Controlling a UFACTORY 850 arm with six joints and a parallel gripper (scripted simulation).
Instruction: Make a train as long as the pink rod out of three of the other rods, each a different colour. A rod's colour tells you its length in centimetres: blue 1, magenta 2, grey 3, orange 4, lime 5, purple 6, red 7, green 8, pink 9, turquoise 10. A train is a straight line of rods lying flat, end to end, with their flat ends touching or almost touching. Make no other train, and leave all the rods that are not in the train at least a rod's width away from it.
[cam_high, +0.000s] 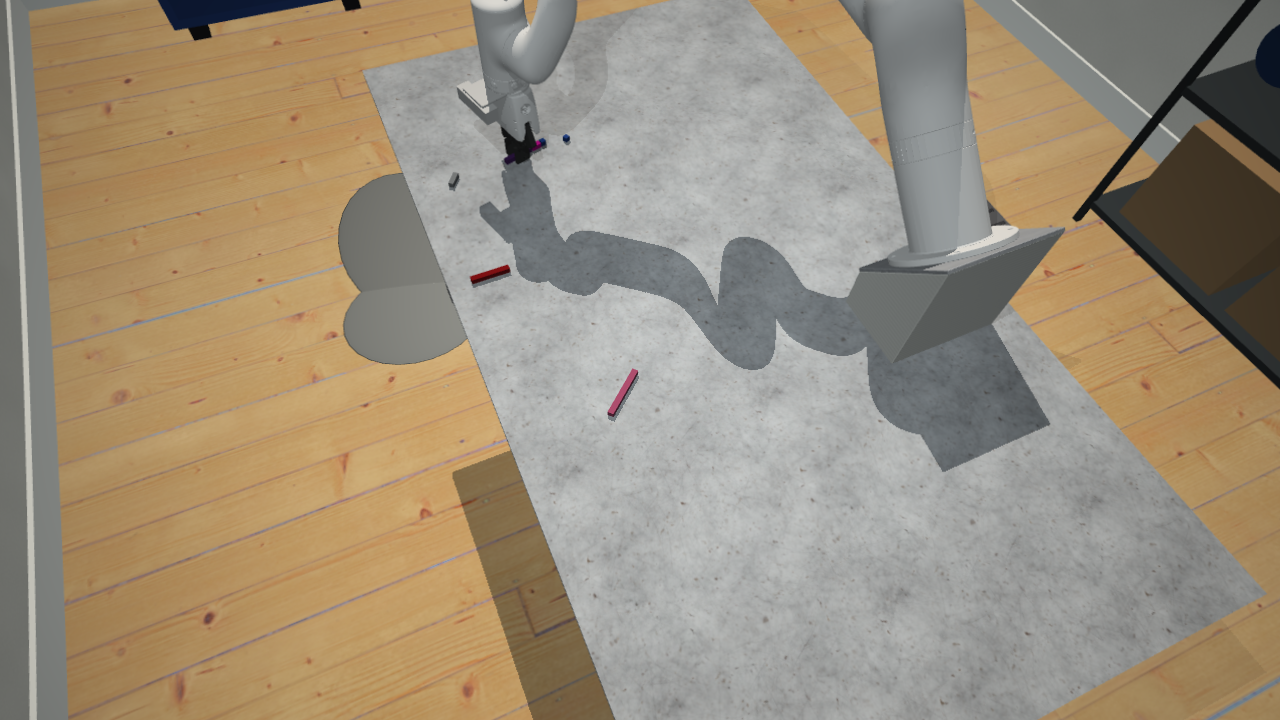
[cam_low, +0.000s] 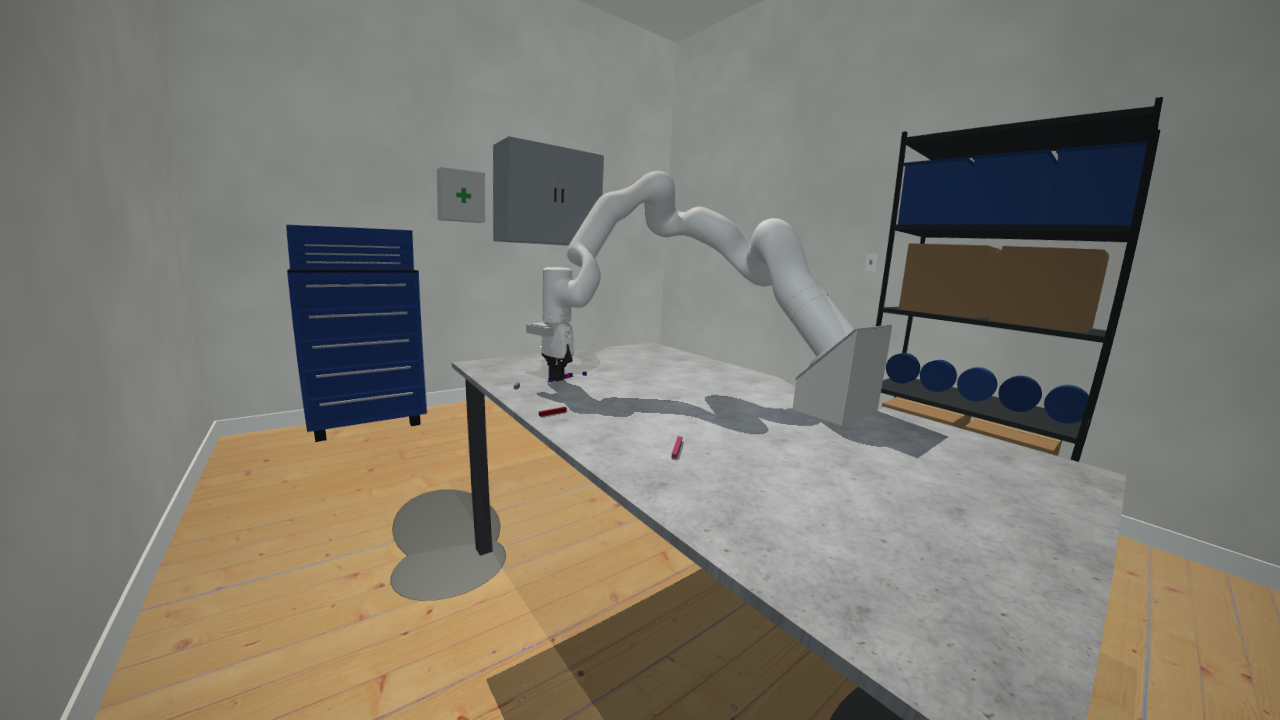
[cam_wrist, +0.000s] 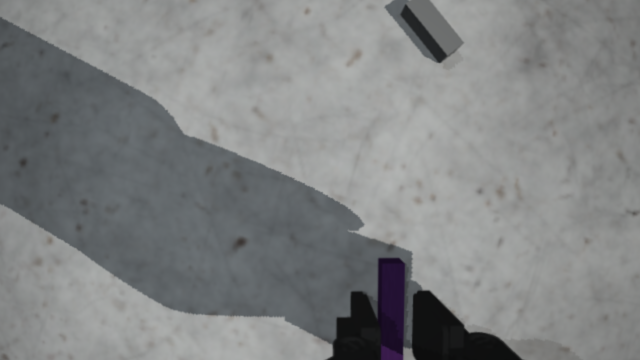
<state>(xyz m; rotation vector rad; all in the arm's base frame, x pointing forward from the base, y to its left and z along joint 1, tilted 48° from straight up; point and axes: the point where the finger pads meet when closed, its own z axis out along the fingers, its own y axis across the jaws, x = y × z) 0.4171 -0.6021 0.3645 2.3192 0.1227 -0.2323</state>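
My hand is 2 cm above the purple rod. Also, from my hand: magenta rod: 4 cm behind, 1 cm to the right, 2 cm below; grey rod: 14 cm ahead, 2 cm below; red rod: 18 cm ahead, 24 cm to the left, 2 cm below.
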